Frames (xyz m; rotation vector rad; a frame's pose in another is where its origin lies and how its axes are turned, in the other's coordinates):
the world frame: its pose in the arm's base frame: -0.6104 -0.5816 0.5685 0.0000 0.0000 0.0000
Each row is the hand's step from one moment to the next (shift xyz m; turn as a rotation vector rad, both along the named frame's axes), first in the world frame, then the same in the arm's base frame.
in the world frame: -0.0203 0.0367 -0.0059 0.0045 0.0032 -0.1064
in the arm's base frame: -0.0203 0.0367 -0.0059 0.0045 0.0032 -0.1064
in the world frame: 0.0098 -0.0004 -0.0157 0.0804 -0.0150 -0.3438
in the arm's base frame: 0.0098 -0.0004 -0.0157 0.0804 -0.0150 -0.3438
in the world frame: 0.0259 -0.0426 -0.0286 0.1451 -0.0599 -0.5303
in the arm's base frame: 0.0259 -0.0426 -0.0286 0.1451 -0.0599 -0.5303
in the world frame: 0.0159 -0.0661 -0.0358 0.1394 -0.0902 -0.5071
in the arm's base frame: 0.0159 -0.0661 -0.0358 0.1394 -0.0902 -0.5071
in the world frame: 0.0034 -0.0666 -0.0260 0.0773 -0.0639 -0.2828
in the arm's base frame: 0.0034 -0.0666 -0.0260 0.0773 -0.0639 -0.2828
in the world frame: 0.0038 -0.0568 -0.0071 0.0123 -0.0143 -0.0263
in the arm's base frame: 0.0038 -0.0568 -0.0071 0.0123 -0.0143 -0.0263
